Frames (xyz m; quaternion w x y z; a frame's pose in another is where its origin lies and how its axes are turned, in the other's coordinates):
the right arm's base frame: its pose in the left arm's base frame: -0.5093 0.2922 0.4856 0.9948 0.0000 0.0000 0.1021
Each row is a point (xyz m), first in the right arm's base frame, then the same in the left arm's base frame.
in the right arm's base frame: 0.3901 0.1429 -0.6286
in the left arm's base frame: -0.1564 0.5114 -0.1430
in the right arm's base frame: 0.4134 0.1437 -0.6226
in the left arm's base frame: -0.1337 0.5169 -0.1370
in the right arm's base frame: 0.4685 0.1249 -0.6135
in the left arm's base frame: -0.0759 0.5097 -0.1279
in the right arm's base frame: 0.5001 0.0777 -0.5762
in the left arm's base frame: -0.0354 0.4699 -0.0906
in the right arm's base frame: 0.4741 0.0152 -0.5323
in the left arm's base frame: -0.0482 0.4034 -0.0467
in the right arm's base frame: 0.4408 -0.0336 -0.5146
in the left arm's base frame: -0.0709 0.3488 -0.0290
